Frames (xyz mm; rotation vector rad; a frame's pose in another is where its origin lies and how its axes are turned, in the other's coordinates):
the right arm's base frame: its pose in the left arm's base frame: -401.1 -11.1 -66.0 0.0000 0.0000 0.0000
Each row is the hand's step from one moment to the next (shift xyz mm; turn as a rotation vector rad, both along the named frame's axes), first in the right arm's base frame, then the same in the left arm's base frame.
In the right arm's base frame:
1: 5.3 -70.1 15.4 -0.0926 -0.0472 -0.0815
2: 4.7 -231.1 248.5 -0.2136 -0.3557 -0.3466
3: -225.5 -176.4 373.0 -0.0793 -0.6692 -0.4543
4: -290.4 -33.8 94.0 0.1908 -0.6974 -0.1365
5: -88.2 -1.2 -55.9 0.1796 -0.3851 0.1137
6: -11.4 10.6 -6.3 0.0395 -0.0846 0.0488
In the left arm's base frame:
1: 5.3 -70.1 15.4 -0.0926 -0.0472 -0.0815
2: 4.7 -231.1 248.5 -0.2136 -0.3557 -0.3466
3: -225.5 -176.4 373.0 -0.0793 -0.6692 -0.4543
4: -290.4 -33.8 94.0 0.1908 -0.6974 -0.1365
5: -88.2 -1.2 -55.9 0.1796 -0.3851 0.1137
6: -11.4 10.6 -6.3 0.0395 -0.0846 0.0488

